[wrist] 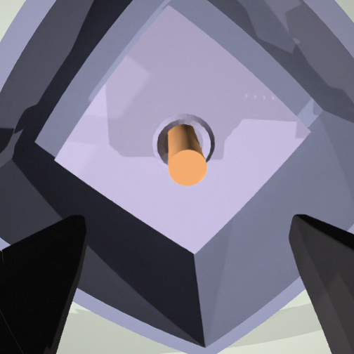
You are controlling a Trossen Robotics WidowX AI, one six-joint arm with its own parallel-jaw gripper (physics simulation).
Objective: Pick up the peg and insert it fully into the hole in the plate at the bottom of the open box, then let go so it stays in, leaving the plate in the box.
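Note:
The orange peg (187, 162) stands in the round hole (210, 145) of the pale lilac plate (150, 200), with its upper part and round top end showing above the plate. How deep its lower end sits is hidden. The plate lies at the bottom of the open box (250, 260). My gripper (190, 229) is open and empty, its two dark fingers wide apart at the lower left and lower right of the wrist view. The peg stands free between and beyond the fingertips, touching neither.
The box's slanted walls surround the plate on all sides, and its light purple rim shows along the view's edges. Dark shadows fall on the left walls. A pale surface (115, 325) shows outside the rim at the bottom.

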